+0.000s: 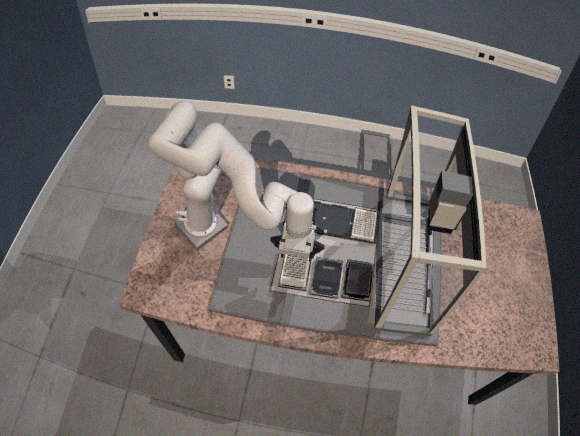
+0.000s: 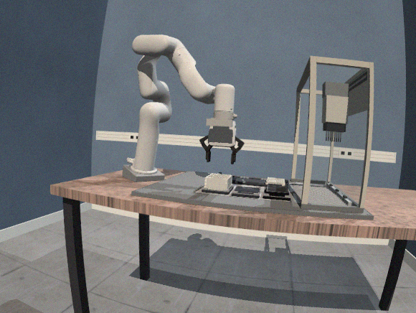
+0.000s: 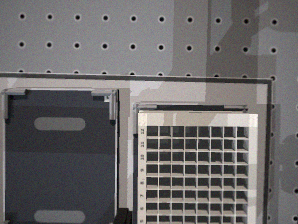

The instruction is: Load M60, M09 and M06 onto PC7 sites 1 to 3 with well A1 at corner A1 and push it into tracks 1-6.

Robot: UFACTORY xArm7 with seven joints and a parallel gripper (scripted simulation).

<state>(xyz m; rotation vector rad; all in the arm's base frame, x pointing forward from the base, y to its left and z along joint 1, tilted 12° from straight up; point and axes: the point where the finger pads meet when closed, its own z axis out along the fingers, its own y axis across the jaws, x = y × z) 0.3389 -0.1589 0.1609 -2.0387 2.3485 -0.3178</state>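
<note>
My hand is 80 mm above the white deep-well block M09. From my hand the other things lie so: nest S2: 110 mm below, 110 mm ahead, 30 mm to the right; then dark 384-well plate M60: 220 mm ahead, 90 mm below, 40 mm to the right; then nest S1: 110 mm below.
</note>
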